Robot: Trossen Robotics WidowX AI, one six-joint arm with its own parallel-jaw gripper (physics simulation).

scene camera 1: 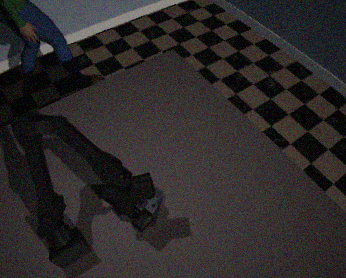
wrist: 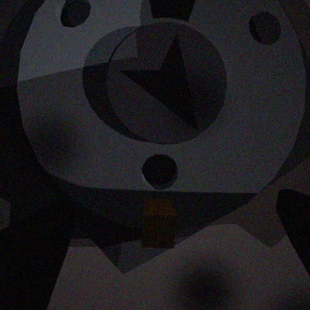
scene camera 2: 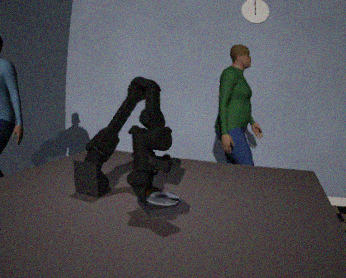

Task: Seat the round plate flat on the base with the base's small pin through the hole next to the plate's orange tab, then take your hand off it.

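Seen in the pictures: gripper, between the fingertips: (scene camera 1: pixel 132 214) (scene camera 2: pixel 146 198); arm's base, origin of its link: (scene camera 1: pixel 63 243) (scene camera 2: pixel 90 169).
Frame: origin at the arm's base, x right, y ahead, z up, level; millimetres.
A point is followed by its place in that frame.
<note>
The round grey plate (scene camera 1: pixel 151 205) @(y 295, x -3, z -50 mm) (scene camera 2: pixel 163 204) @(y 298, x 17, z -53 mm) (wrist: pixel 250 110) looks roughly level above the base (wrist: pixel 131 257), part of which shows below the plate in the wrist view. Whether it is seated cannot be told. A grey disc with a dark angular patch shows through its large central opening. The orange tab (wrist: pixel 159 225) is at the plate's near edge. The hole (wrist: pixel 160 171) next to it looks dark; no pin can be made out in it. My gripper (scene camera 1: pixel 142 201) (scene camera 2: pixel 144 190) @(y 225, x -9, z -59 mm) (wrist: pixel 177 205) is open, low over the plate's edge, with its fingers apart on either side of the tab.
The grey-brown table (scene camera 1: pixel 240 200) @(y 582, x 121, z -86 mm) (scene camera 2: pixel 260 230) @(y 589, x 6, z -86 mm) lies under everything, with shadows of the arm across it. The arm's base (scene camera 2: pixel 88 178) @(y 21, x 34, z -21 mm) stands left of the plate in scene camera 2. People stand beyond the table, one in a green top (scene camera 2: pixel 235 102).
</note>
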